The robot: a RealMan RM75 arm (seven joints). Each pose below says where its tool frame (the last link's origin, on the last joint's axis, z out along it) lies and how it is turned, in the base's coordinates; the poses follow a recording.
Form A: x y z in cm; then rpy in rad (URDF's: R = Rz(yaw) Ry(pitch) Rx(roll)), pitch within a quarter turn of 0, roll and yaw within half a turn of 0.
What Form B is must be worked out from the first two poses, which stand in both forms.
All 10 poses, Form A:
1: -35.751, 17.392, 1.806, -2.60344, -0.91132, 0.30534
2: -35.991, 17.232, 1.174, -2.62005, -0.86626, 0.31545
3: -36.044, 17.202, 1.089, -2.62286, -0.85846, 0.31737
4: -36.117, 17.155, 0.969, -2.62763, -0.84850, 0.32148
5: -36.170, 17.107, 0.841, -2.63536, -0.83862, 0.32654
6: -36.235, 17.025, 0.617, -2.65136, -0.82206, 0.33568
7: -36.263, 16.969, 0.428, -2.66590, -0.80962, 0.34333
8: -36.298, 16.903, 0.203, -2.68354, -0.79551, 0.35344
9: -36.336, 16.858, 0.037, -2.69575, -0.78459, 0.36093
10: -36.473, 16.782, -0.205, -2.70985, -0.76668, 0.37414
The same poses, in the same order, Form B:
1: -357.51, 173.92, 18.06, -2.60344, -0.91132, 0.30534
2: -359.91, 172.32, 11.74, -2.62005, -0.86626, 0.31545
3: -360.44, 172.02, 10.89, -2.62286, -0.85846, 0.31737
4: -361.17, 171.55, 9.69, -2.62763, -0.84850, 0.32148
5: -361.70, 171.07, 8.41, -2.63536, -0.83862, 0.32654
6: -362.35, 170.25, 6.17, -2.65136, -0.82206, 0.33568
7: -362.63, 169.69, 4.28, -2.66590, -0.80962, 0.34333
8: -362.98, 169.03, 2.03, -2.68354, -0.79551, 0.35344
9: -363.36, 168.58, 0.37, -2.69575, -0.78459, 0.36093
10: -364.73, 167.82, -2.05, -2.70985, -0.76668, 0.37414
